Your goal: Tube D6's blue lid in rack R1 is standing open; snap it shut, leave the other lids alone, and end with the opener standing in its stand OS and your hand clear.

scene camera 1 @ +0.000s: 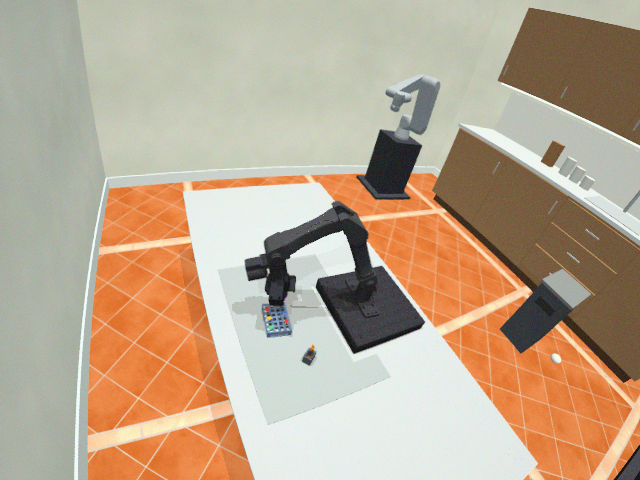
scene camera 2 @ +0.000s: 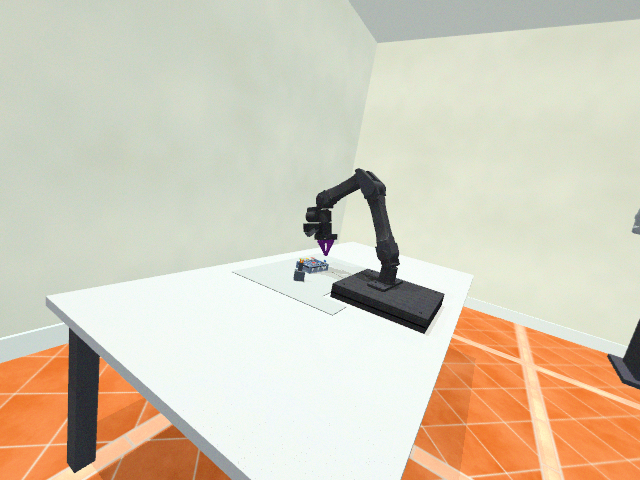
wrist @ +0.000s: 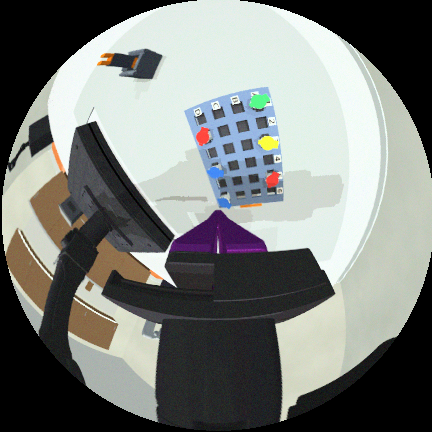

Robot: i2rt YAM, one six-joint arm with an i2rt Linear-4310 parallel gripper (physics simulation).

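Where they show: gripper, fingertip midpoint: (scene camera 2: 325,255) (wrist: 217,214); arm's base at its link origin: (scene camera 1: 361,297) (scene camera 2: 385,284) (wrist: 105,218).
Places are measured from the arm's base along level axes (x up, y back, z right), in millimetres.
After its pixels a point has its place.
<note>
The blue rack R1 (scene camera 1: 279,334) @[y -353, x -47, z -69 mm] (scene camera 2: 313,269) @[y -320, x -37, z -44 mm] (wrist: 235,137) @[y -353, x -19, z -31 mm] stands on the mat. Tube D6's blue lid (wrist: 224,202) @[y -320, x -5, z 34 mm] is at the rack's near left corner in the wrist view, just beyond my fingertips; its hinge angle is too small to tell. My purple-fingered gripper (scene camera 2: 325,254) @[y -317, x 19, z 32 mm] (wrist: 217,214) @[y -317, x 19, z 32 mm] is shut and empty, pointing down above that end of the rack. In scene camera 1 the arm hides its fingertips. The opener (scene camera 1: 312,348) @[y -286, x 35, z -191 mm] (scene camera 2: 301,261) @[y -284, x 28, z -193 mm] (wrist: 120,60), dark with orange ends, stands in its dark stand OS (scene camera 1: 309,357) (scene camera 2: 299,276) @[y -274, x -30, z -197 mm] (wrist: 146,63) @[y -294, x -26, z -175 mm], apart from the rack.
Another blue lid (wrist: 215,172) @[y -323, x -7, z -4 mm] is at D4, near D6. A red lid (wrist: 203,136) @[y -326, x -7, z -43 mm] is at D2. Column A bears a green lid (wrist: 259,101) @[y -384, x -7, z -58 mm], a yellow lid (wrist: 268,143) @[y -382, x -7, z -19 mm] and a red lid (wrist: 272,179) @[y -378, x -7, z 18 mm]. The black arm base (scene camera 1: 369,310) @[y -4, x 9, z -75 mm] (scene camera 2: 387,299) @[y 73, x -1, z -151 mm] is beside the mat.
</note>
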